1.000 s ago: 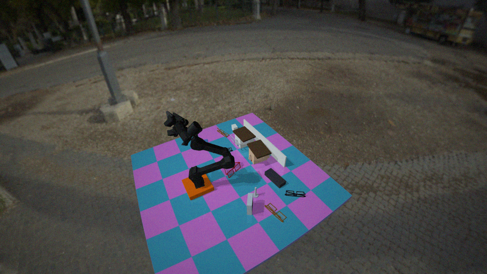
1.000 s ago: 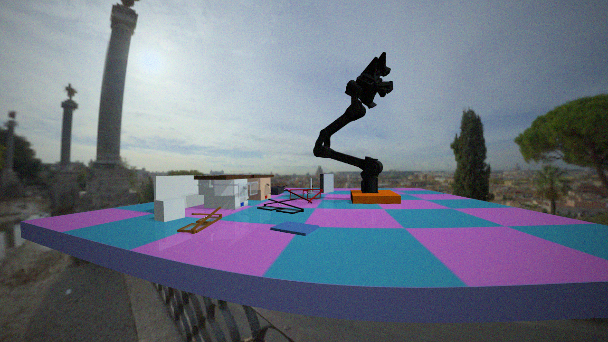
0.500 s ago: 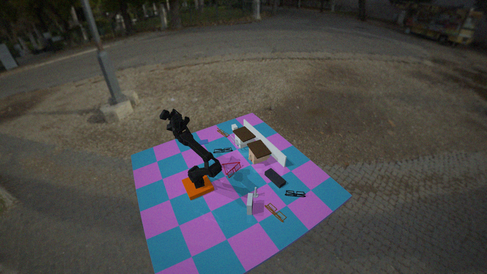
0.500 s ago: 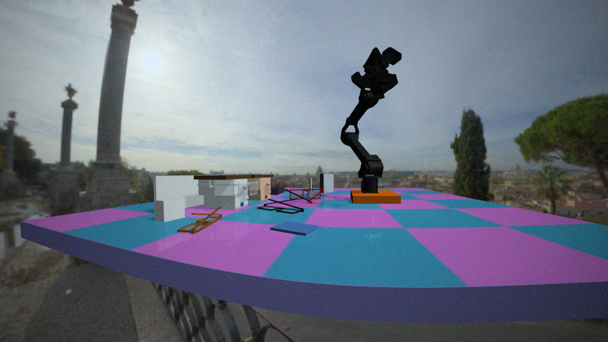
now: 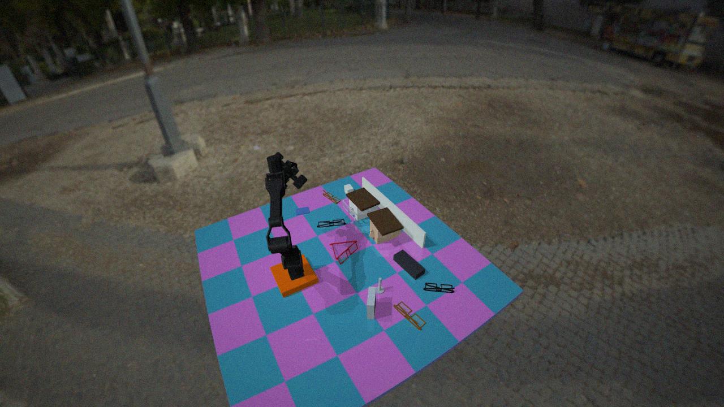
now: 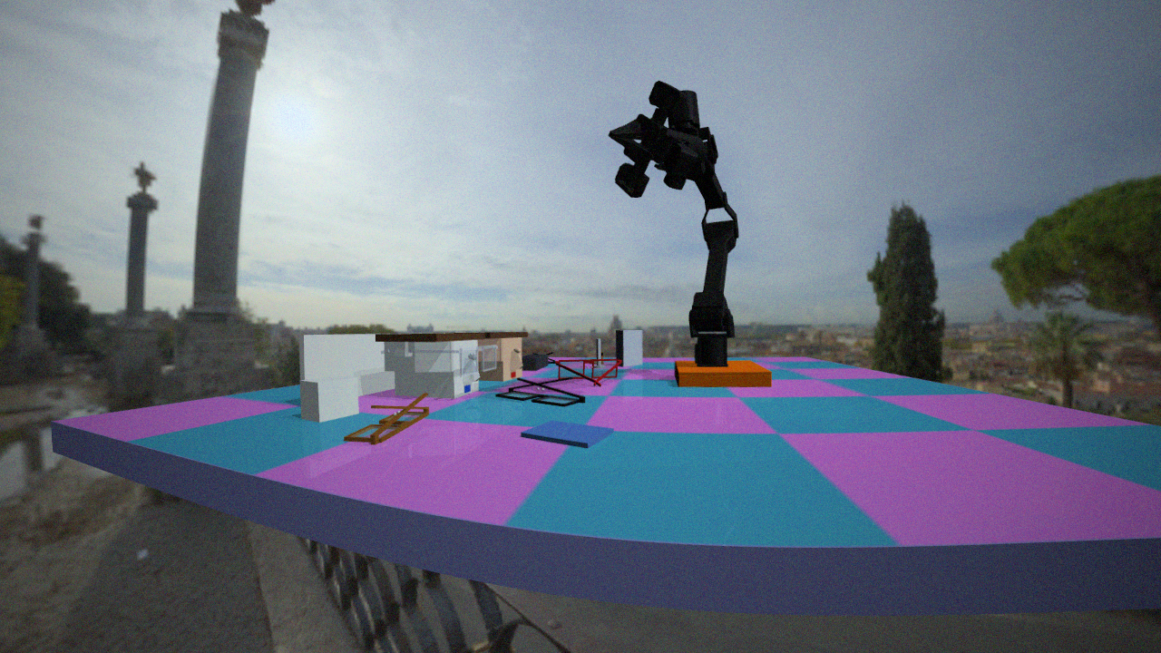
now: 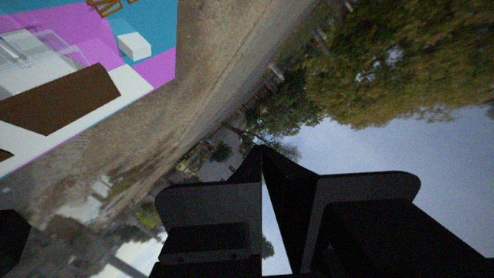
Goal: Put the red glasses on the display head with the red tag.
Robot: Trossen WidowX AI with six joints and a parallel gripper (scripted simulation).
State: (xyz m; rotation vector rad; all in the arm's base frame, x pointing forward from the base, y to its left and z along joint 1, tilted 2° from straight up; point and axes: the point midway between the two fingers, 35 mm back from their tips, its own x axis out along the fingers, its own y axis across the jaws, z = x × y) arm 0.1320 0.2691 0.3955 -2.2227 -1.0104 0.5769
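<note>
The post lies 540 mm to the right of my gripper tip, 390 mm below it and 160 mm ahead of it. Also, from my gripper tip: blue pad (410 mm below, 160 mm to the left, 20 mm ahead); then pale translucent head (360 mm below, 310 mm ahead, 20 mm to the right); then skin-coloured head (360 mm below, 330 mm ahead, 240 mm to the right).
</note>
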